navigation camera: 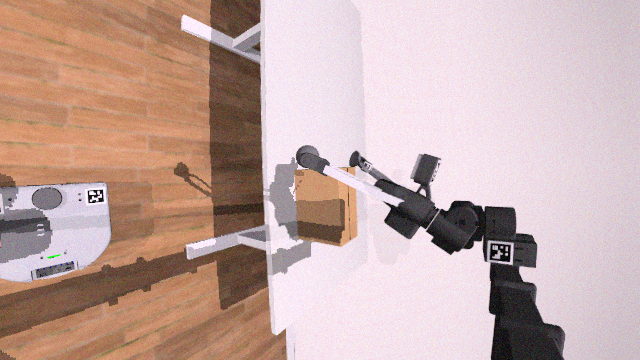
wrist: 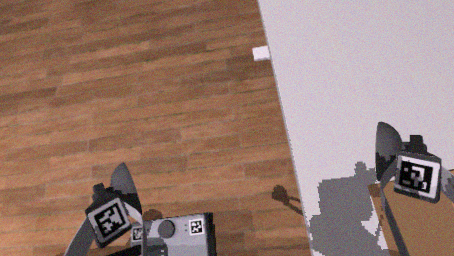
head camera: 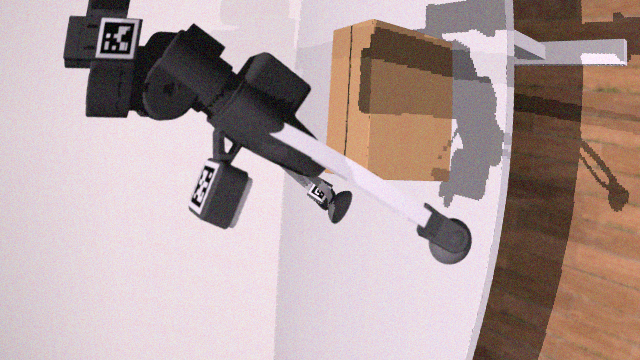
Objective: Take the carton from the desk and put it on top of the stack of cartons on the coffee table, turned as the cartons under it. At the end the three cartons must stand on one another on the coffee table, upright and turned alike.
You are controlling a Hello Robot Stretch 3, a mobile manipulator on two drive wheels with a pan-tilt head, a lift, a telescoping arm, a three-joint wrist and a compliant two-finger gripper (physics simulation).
Labels:
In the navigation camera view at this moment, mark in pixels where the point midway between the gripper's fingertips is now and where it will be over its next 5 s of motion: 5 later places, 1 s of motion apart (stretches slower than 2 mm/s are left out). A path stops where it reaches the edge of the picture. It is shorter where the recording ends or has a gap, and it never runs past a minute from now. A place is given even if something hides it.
My gripper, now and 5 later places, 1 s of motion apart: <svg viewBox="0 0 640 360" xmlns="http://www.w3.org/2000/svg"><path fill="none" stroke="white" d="M328 154L329 187L330 224L340 220L365 210L374 206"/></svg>

